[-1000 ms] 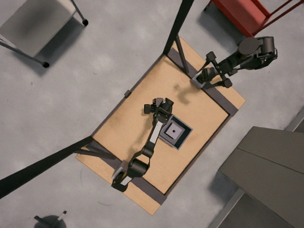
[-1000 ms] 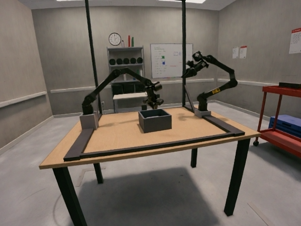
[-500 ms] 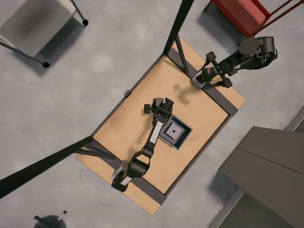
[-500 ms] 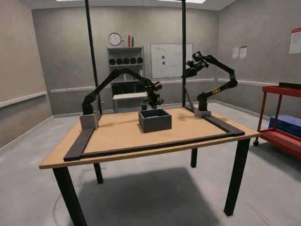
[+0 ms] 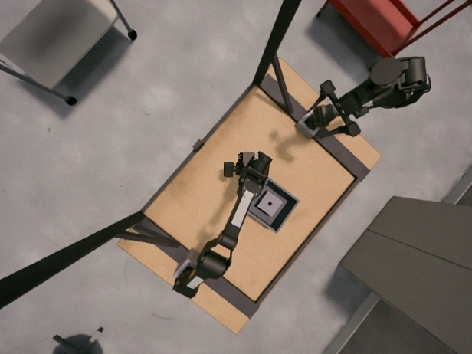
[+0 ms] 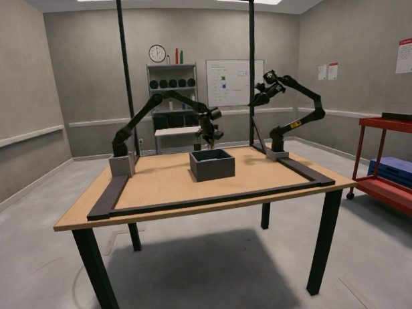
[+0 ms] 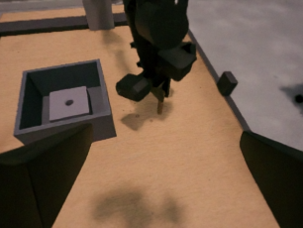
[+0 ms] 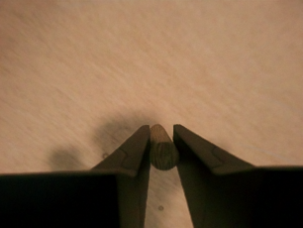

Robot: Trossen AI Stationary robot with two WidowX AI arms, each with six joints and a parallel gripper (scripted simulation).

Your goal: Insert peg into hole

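My right gripper is now 50 mm above the wooden peg. Also, from my right hand: dark frame strip 520 mm ahead, 60 mm to the right, 110 mm below; light grey plate 220 mm ahead, 50 mm to the right, 80 mm below; box 220 mm ahead, 50 mm to the right, 90 mm below.
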